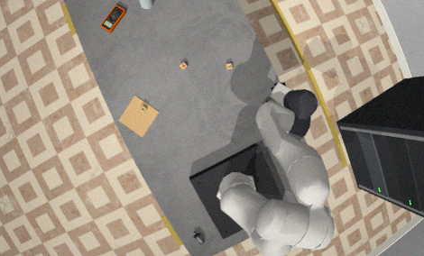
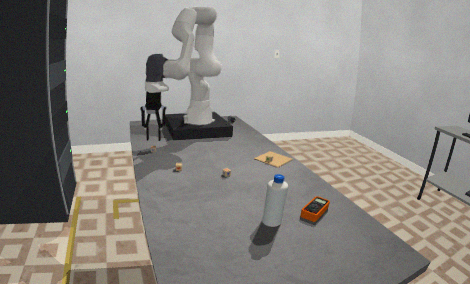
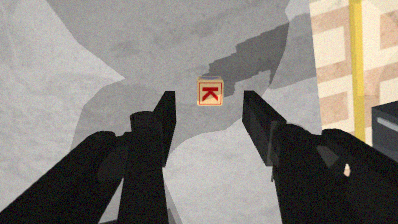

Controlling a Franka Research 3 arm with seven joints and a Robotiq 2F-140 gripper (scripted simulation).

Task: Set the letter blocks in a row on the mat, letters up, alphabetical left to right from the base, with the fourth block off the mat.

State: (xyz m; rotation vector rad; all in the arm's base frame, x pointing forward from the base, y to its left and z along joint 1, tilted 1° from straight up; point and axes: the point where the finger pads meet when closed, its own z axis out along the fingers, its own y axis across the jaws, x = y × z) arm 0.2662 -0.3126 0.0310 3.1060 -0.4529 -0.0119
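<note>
My hand is 80 mm above the red k block. The rest, counted from my hand: white bottle: 710 mm ahead, 290 mm to the left, 10 mm below; tan mat: 560 mm to the left, 220 mm ahead, 90 mm below.
</note>
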